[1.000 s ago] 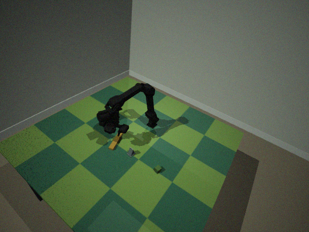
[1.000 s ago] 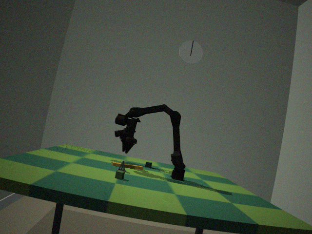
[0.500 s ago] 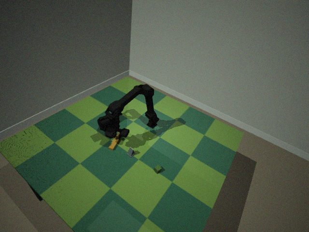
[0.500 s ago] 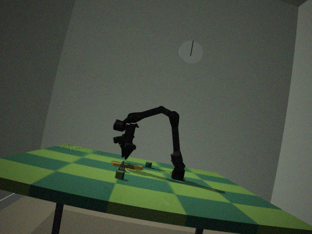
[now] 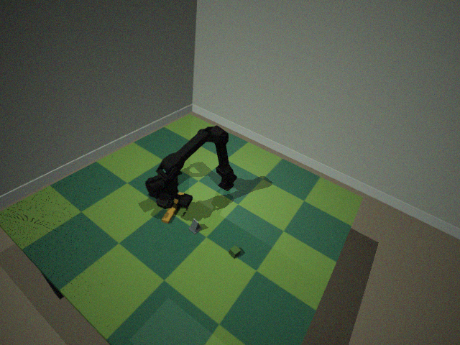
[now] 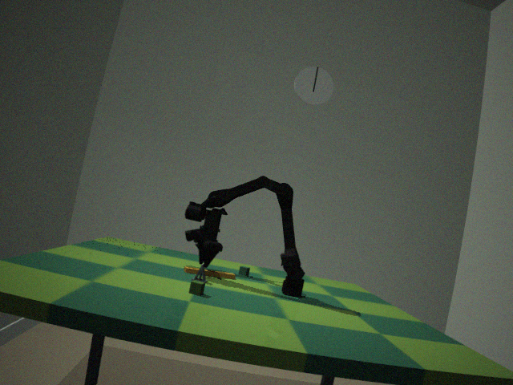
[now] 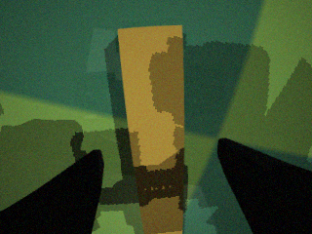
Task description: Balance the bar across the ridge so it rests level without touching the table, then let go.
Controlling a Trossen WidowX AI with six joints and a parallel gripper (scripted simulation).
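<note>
My gripper tip is now 30 mm past the bar, 20 mm above it and 10 mm to the left of it.
</note>
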